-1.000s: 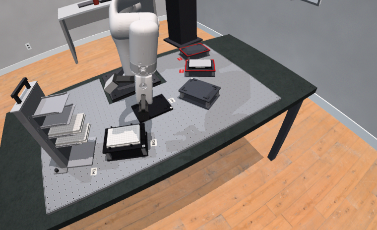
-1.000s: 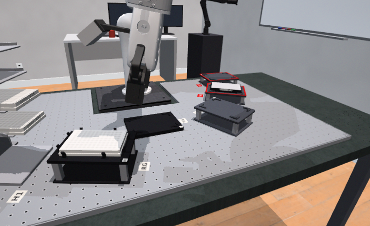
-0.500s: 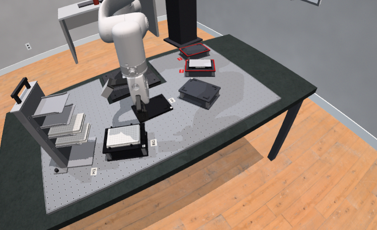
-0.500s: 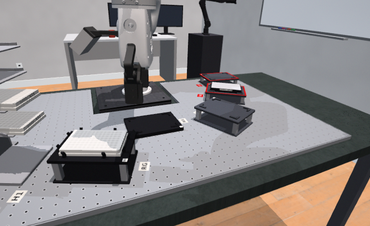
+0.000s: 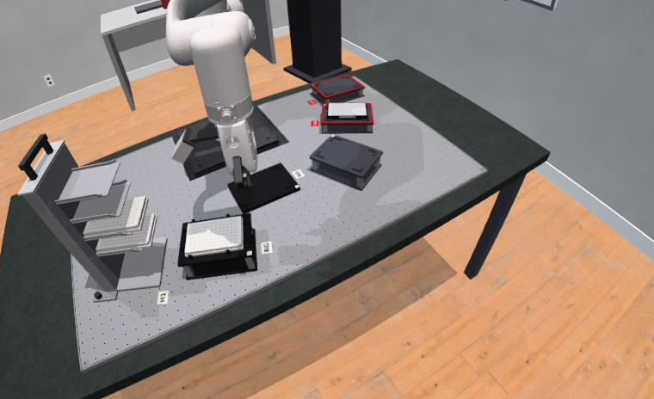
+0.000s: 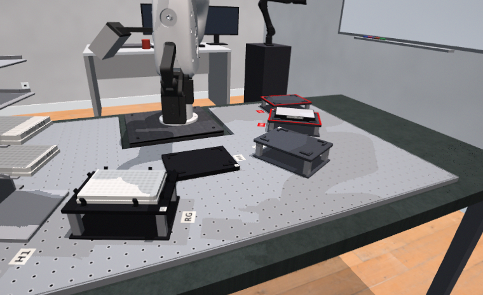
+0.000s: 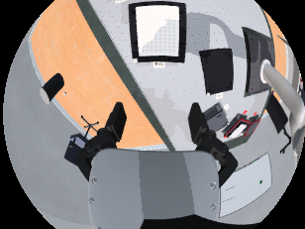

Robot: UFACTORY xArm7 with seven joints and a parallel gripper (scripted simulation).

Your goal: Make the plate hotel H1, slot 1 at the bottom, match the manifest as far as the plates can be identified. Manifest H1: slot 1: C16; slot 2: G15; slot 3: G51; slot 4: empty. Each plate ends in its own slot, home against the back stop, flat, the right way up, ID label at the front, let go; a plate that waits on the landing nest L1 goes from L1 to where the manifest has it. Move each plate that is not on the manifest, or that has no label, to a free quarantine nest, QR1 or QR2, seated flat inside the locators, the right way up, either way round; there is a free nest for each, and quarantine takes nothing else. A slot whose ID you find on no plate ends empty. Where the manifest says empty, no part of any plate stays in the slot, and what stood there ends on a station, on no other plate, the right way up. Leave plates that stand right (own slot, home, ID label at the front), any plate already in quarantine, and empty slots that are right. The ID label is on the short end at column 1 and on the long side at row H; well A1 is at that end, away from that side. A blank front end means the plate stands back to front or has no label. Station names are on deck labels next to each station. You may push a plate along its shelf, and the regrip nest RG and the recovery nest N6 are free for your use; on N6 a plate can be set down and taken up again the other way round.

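My hand is 50 mm past the black regrip nest RG, 90 mm to the left of it and 150 mm above it. Round my hand: deck label H1 (30 mm behind, 250 mm to the right, 210 mm below); then flat black nest N6 (170 mm behind, 110 mm to the left, 200 mm below); then RG deck label (210 mm below).
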